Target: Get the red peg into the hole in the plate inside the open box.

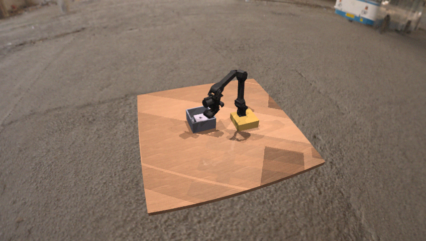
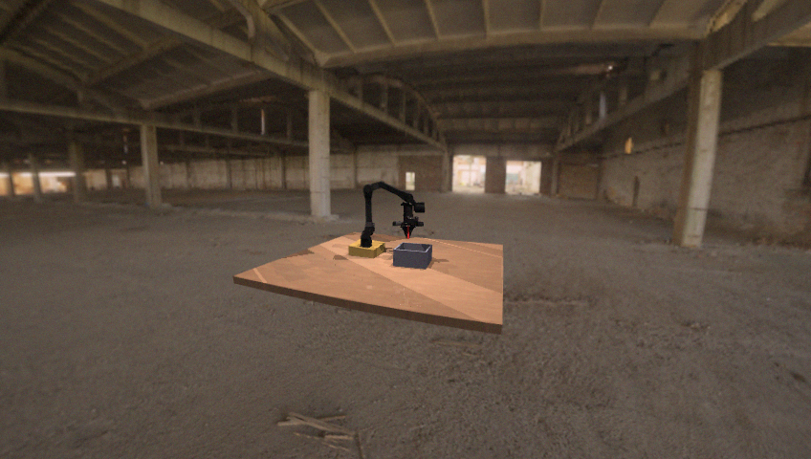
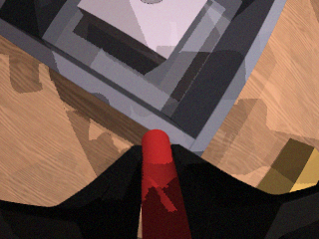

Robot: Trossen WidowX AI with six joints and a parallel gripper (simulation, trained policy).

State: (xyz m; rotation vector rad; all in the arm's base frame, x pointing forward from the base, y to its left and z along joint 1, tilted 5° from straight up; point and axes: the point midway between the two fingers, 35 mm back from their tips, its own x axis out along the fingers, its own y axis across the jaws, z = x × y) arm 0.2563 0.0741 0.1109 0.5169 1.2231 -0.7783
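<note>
My gripper tip is now 70 mm short of the plate, 90 mm to the left of it and 80 mm above it. The rest, counted from my gripper tip: red peg (10 mm to the left, 30 mm above); grey box (70 mm ahead, 90 mm to the right, 100 mm below).
</note>
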